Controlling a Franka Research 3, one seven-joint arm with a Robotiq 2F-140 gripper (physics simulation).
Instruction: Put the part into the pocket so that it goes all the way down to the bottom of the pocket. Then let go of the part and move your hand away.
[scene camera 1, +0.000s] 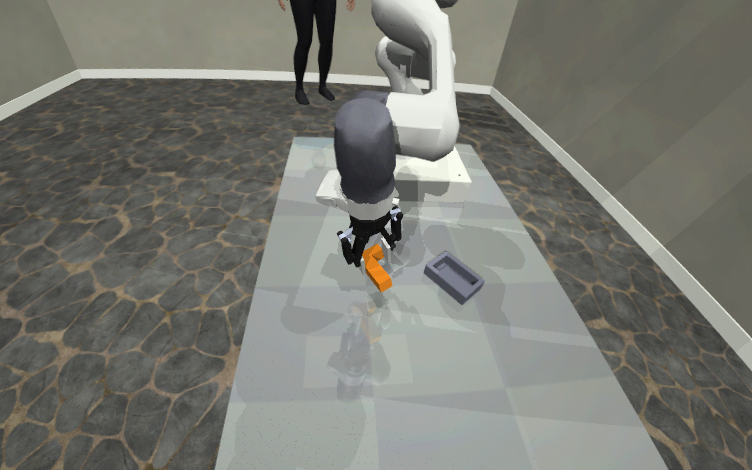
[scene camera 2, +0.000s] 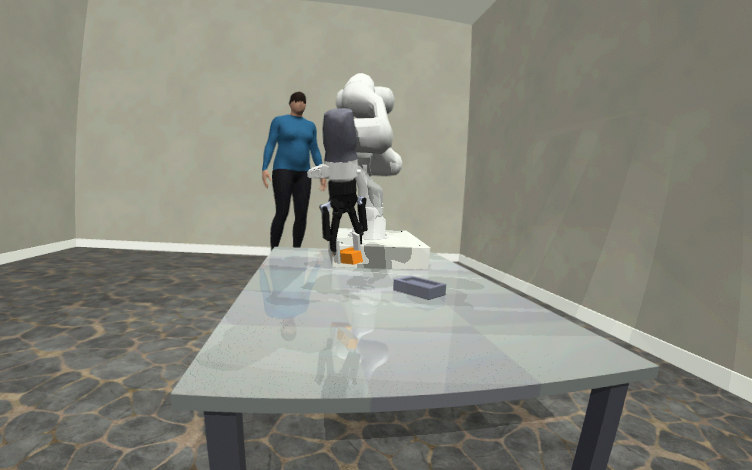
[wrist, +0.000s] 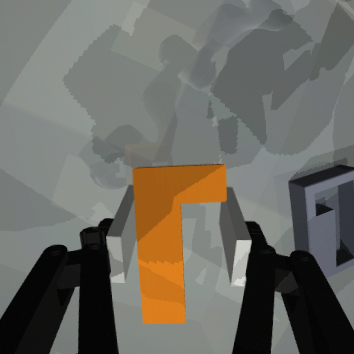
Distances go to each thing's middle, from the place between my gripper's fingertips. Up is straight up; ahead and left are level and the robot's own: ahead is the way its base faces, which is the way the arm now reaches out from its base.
Scene:
Now: the orange L-shaped part (scene camera 1: 376, 273) 2 cm ahead of my hand and 1 cm above it. The rest, counted from my hand: grey pocket block (scene camera 1: 461, 283) 23 cm to the left, 9 cm below, 6 cm behind.

